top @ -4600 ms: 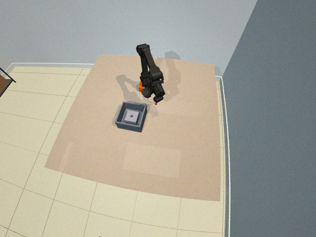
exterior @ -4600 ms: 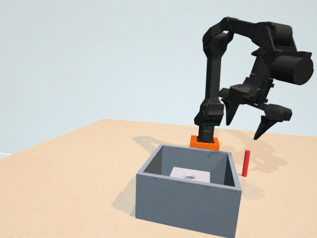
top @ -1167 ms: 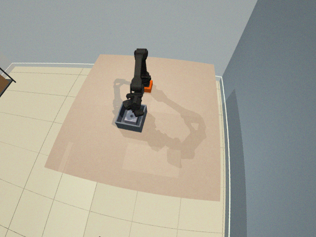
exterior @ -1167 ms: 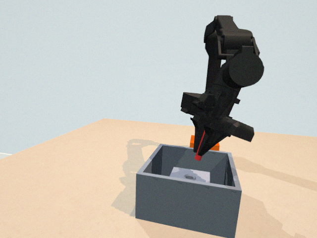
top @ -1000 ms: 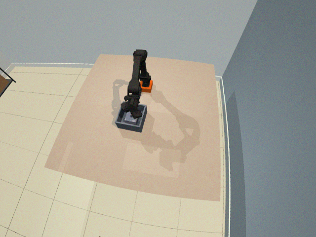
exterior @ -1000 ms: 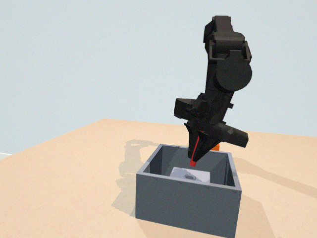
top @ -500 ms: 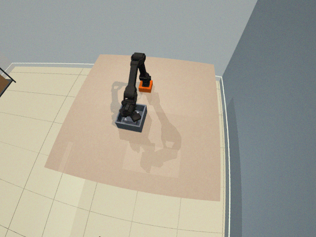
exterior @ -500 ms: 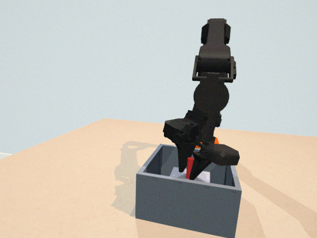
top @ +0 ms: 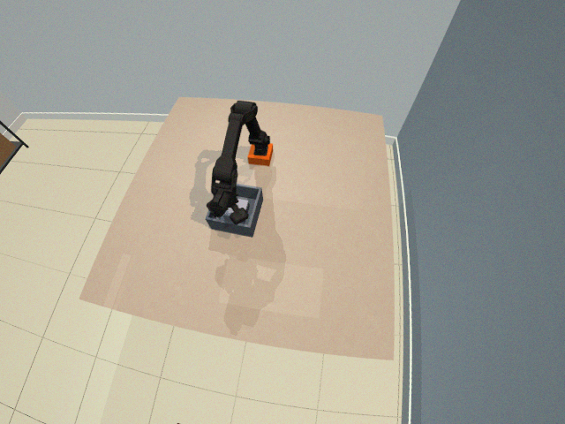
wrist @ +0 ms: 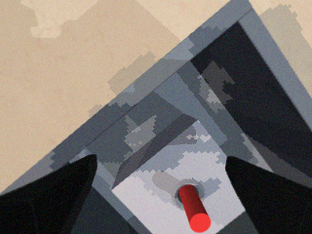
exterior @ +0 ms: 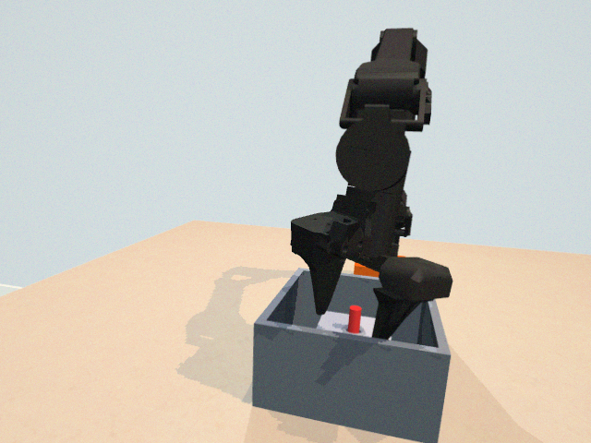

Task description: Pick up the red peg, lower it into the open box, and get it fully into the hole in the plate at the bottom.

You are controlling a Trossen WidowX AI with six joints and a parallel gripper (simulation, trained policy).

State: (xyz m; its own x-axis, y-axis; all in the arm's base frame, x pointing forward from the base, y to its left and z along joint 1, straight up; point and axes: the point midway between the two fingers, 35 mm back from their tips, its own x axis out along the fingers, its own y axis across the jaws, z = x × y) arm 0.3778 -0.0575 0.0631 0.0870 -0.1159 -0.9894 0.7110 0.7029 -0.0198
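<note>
Now: the red peg 40 mm behind my gripper tip, 30 mm below it and 10 mm to the left of it. Also, from my gripper tip: plate (40 mm behind, 30 mm below, 10 mm to the left); grey box (50 mm below, 40 mm behind, 10 mm to the left).
</note>
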